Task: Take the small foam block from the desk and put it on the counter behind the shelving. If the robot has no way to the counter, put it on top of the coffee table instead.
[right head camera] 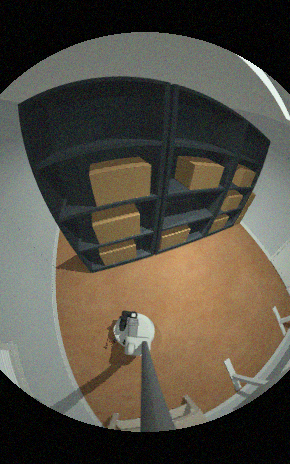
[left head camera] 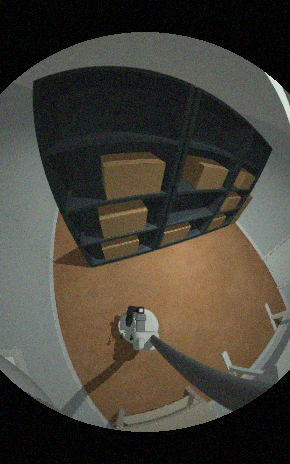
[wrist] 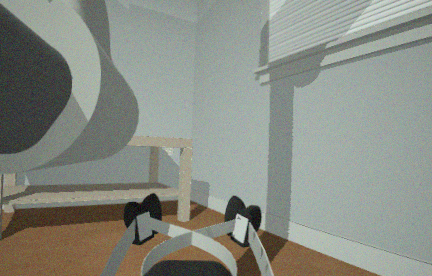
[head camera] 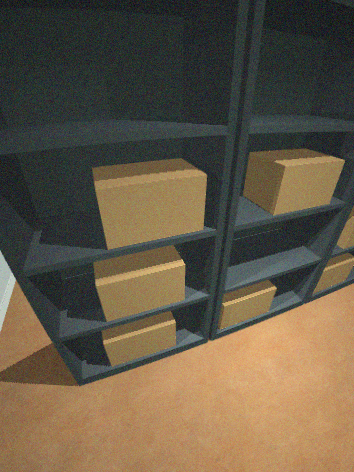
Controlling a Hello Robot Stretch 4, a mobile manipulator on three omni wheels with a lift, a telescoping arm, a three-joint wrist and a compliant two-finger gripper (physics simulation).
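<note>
My gripper is open in the wrist view, with no thing between its two dark fingertips. The small foam block does not show in these views. The dark shelving stands upright ahead of the robot, and no counter shows behind it. A pale wooden table with a lower shelf stands beyond the fingers, near a room corner. I cannot tell whether it is the desk or the coffee table.
Cardboard boxes stand on the shelving. A narrow floor strip lies between its left end and the left wall. A brown panel stands at its right end. White furniture legs are at lower right.
</note>
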